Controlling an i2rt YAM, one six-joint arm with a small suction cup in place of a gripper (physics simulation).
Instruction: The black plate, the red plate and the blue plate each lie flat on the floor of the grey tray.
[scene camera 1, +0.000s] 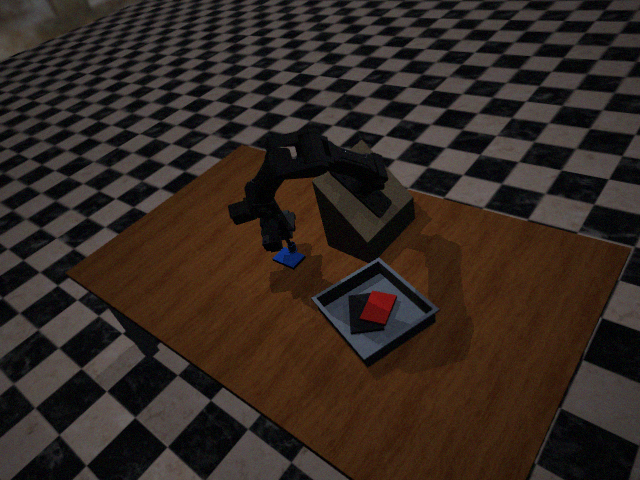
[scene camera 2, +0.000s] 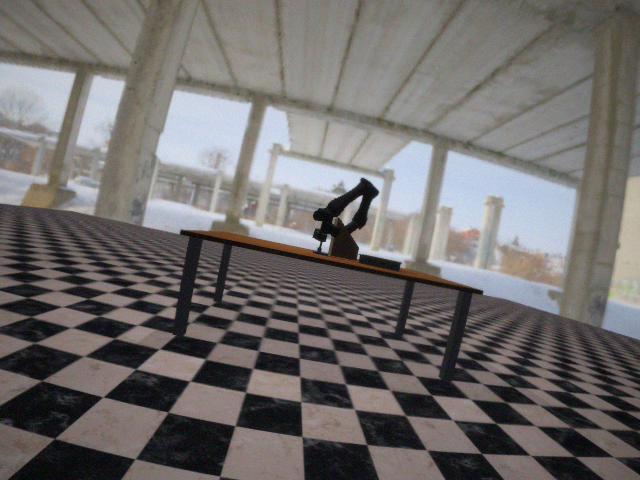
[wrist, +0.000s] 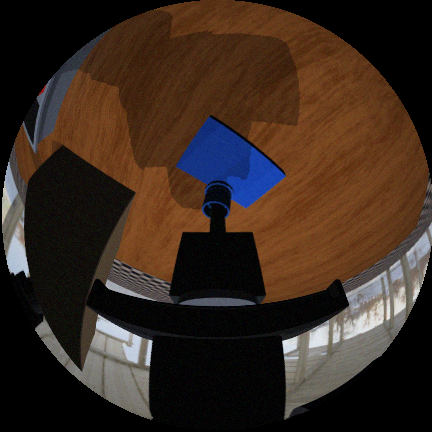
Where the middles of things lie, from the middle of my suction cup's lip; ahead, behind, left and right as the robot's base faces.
Scene:
I see the blue plate (wrist: 217, 152) 30 mm ahead of my suction cup, 10 mm to the left of it and 10 mm below it. Round my suction cup: red plate (scene camera 1: 378, 308): 360 mm to the left, 90 mm ahead; then black plate (scene camera 1: 357, 303): 340 mm to the left, 110 mm ahead, 10 mm below.

